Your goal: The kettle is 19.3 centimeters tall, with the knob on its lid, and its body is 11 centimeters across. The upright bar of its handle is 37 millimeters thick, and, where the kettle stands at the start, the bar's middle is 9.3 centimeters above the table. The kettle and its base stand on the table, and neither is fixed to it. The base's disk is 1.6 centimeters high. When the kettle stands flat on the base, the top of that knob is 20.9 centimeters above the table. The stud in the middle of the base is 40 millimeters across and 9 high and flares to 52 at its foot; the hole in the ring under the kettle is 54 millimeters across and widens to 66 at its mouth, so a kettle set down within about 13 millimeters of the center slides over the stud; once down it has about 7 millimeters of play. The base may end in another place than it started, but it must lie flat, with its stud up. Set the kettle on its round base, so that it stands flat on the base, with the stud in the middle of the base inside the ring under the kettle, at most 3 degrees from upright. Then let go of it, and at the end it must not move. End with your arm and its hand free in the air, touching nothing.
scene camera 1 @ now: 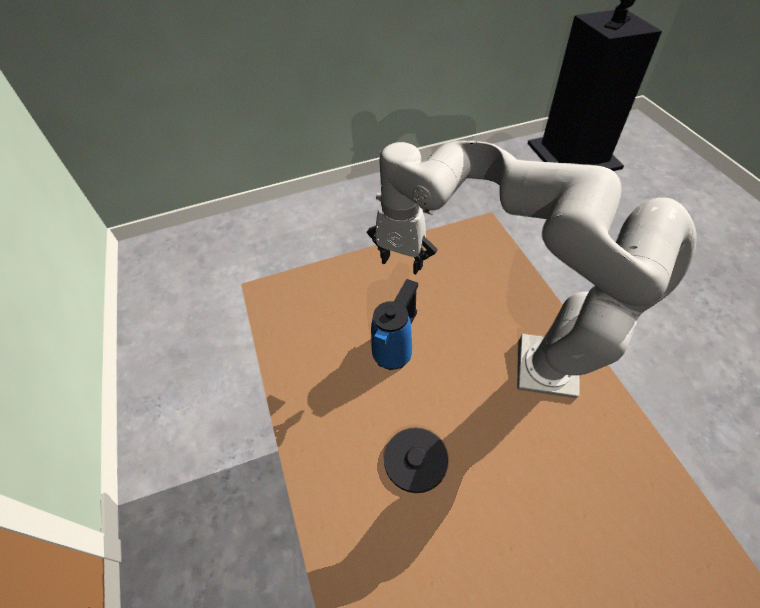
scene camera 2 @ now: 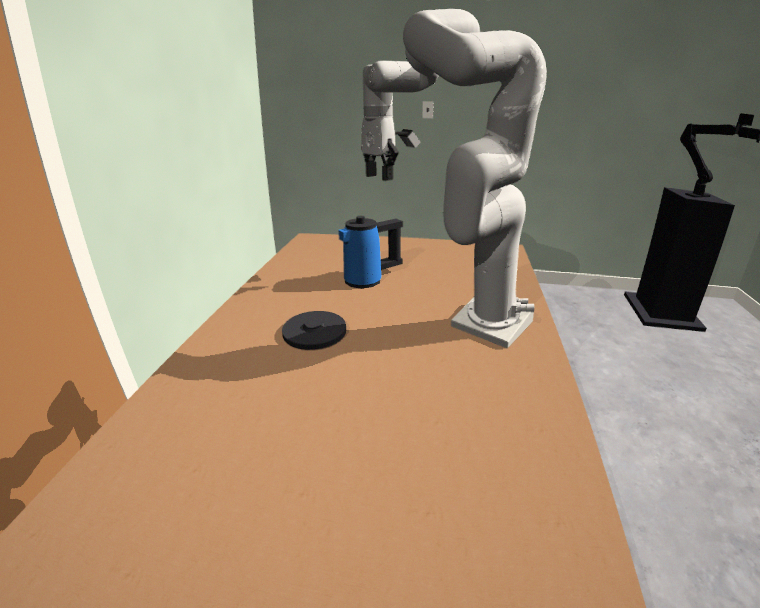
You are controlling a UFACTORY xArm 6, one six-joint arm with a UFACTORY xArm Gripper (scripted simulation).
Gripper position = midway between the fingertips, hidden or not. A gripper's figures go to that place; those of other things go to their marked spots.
The gripper [scene camera 1: 401, 265]: 1.04 m from the lens. A blue kettle [scene camera 1: 391, 334]: 1.08 m from the lens. A round black base [scene camera 1: 416, 460] is 1.09 m from the lens.
